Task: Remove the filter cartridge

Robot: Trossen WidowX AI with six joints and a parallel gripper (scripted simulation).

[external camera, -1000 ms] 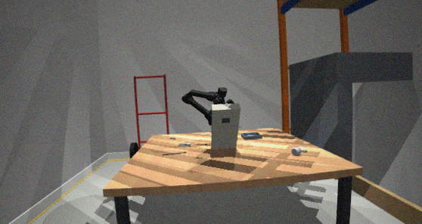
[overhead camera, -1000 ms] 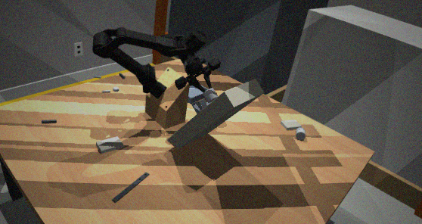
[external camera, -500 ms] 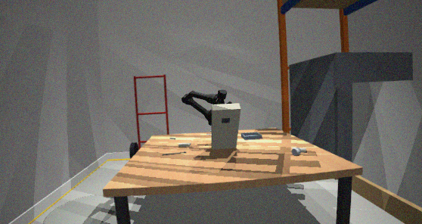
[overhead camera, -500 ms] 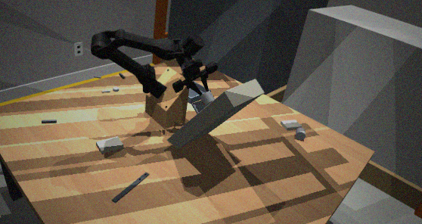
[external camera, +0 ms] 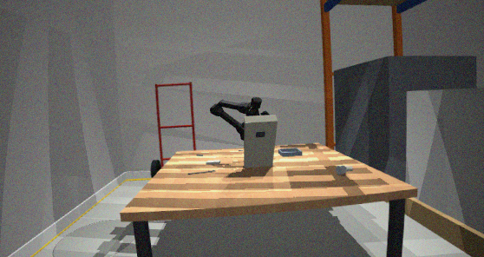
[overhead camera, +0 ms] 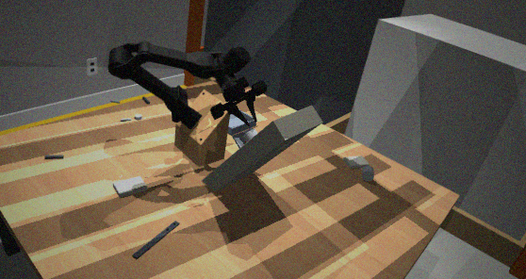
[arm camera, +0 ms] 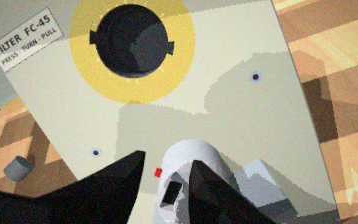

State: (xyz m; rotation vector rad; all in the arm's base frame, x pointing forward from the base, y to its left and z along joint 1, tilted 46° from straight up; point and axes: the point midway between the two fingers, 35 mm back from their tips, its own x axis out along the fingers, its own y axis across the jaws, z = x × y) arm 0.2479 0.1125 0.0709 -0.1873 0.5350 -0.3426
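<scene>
Now: gripper tip 50 mm short of the grey slab and 70 mm above it. The rest, counted from my gripper tip: blue-grey tray 360 mm behind, 240 mm to the left, 230 mm below.
</scene>
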